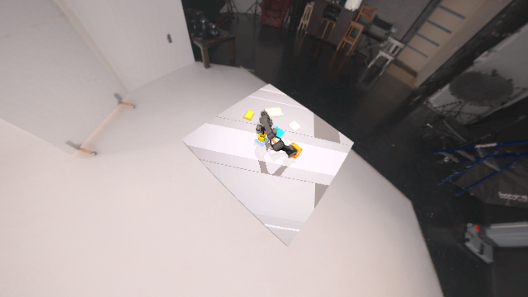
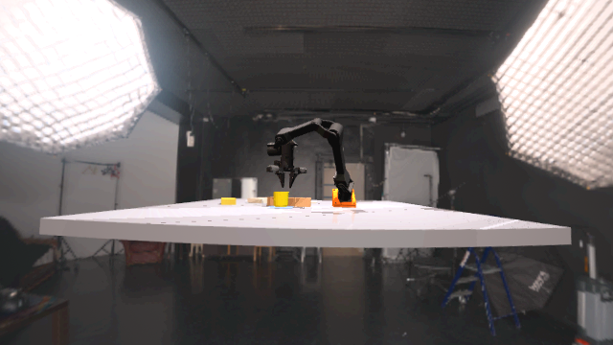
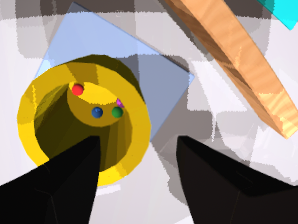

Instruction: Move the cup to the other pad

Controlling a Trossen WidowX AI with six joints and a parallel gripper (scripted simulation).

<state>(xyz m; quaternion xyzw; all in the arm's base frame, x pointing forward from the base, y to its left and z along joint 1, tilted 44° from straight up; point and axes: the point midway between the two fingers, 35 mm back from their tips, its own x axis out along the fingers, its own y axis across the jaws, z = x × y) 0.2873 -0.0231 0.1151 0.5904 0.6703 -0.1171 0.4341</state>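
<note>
Now: gripper tip 2 cm short of the light blue pad, 2 cm to the right of it and 10 cm above it. Also, from my gripper tip: long wooden bar 1 cm behind, 8 cm to the right, 8 cm below.
</note>
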